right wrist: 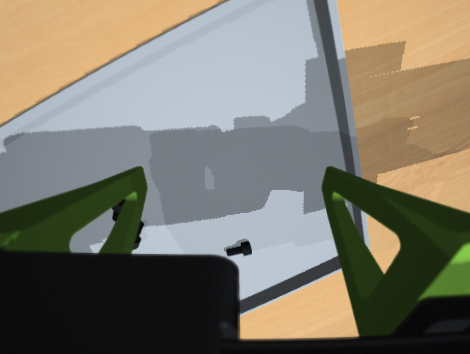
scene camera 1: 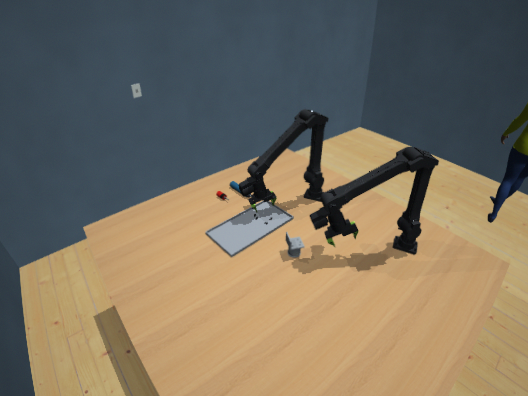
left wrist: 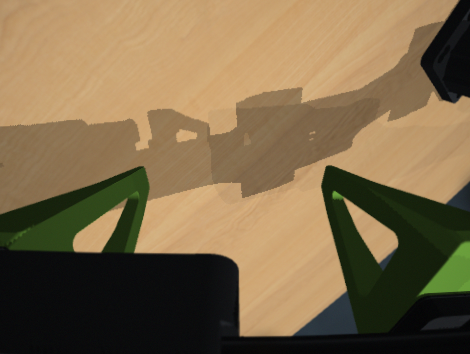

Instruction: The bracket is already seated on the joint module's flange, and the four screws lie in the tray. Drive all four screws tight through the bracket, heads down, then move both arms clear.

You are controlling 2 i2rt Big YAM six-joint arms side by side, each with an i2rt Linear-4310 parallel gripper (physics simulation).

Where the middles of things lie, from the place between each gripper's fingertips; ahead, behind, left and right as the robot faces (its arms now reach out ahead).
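The grey tray [scene camera 1: 235,234] is 80 mm below my left hand, 170 mm ahead of it and 460 mm to the right of it.
As for my right gripper, it is 20 mm above the grey tray, 140 mm short of it and 40 mm to the right of it.
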